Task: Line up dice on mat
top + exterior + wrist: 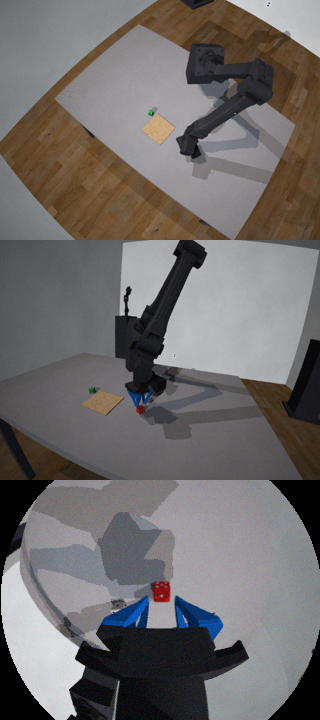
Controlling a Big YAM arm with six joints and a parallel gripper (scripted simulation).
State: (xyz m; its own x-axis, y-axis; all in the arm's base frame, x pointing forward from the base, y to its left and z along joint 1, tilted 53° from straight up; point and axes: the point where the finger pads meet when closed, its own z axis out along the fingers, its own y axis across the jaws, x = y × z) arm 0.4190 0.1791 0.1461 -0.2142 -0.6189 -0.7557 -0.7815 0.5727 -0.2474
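My hand is 3 cm above the red die. Round my hand: tan mat (5 cm ahead, 18 cm to the right, 4 cm below); then green die (3 cm ahead, 28 cm to the right, 3 cm below); then white die (9 cm behind, 2 cm to the right, 3 cm below).
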